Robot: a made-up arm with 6 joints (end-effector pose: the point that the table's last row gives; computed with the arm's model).
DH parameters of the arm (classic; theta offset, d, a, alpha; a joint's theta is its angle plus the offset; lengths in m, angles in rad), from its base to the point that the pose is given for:
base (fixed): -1.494 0 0.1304 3.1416
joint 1: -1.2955 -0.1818 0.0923 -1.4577
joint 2: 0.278 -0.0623 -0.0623 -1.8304
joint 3: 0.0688 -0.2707 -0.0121 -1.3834
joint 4: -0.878 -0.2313 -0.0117 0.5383
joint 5: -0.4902 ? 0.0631 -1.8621
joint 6: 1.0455 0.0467 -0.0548 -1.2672
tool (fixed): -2.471 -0.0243 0 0
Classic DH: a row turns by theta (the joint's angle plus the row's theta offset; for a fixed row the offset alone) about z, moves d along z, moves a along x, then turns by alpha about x.
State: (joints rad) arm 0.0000 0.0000 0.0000 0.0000 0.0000 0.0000
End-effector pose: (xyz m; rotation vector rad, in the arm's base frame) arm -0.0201 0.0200 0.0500 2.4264 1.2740 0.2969
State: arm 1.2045 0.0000 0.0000 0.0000 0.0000 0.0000
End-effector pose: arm 0.1393 -0.0482 0.0500 2.6833 -0.3202 -0.0589
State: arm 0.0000 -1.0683 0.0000 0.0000 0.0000 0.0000
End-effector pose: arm -0.0740 0.0068 0.2574 -2.2637 -1.5045 0.8068
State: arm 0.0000 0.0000 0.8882 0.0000 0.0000 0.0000
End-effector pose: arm -0.0739 -0.0974 0.0615 1.6556 2.2372 0.1551
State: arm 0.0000 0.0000 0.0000 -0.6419 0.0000 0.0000
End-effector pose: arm -0.0713 0.0308 -0.0645 2.0091 0.9487 0.8902
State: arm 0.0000 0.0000 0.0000 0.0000 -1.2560 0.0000
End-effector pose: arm -0.1062 -0.0117 0.0516 2.0255 0.3410 1.6692
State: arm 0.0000 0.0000 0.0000 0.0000 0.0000 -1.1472
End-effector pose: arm -0.0160 -0.0071 -0.0085 1.4448 0.9342 -0.3348
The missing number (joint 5, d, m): 0.3608
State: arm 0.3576 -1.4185 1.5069 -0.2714 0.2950 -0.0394
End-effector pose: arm -0.1091 -0.2056 0.2920 -0.8135 -2.0191 -0.1925
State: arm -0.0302 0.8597 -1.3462 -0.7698 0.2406 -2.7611
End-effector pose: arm 0.3349 -0.0085 0.0064 1.0795 -1.0834 -1.9977
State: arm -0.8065 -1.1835 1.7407 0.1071 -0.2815 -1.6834
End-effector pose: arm 0.0268 -0.2214 0.1703 -0.5911 2.6363 1.3192
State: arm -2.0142 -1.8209 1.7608 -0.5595 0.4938 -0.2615
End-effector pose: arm 0.2073 -0.1328 0.3022 1.5159 -1.3213 0.8894
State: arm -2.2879 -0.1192 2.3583 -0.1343 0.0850 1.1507
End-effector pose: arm 0.0222 -0.0210 0.1476 -2.1330 1.2027 -1.3237
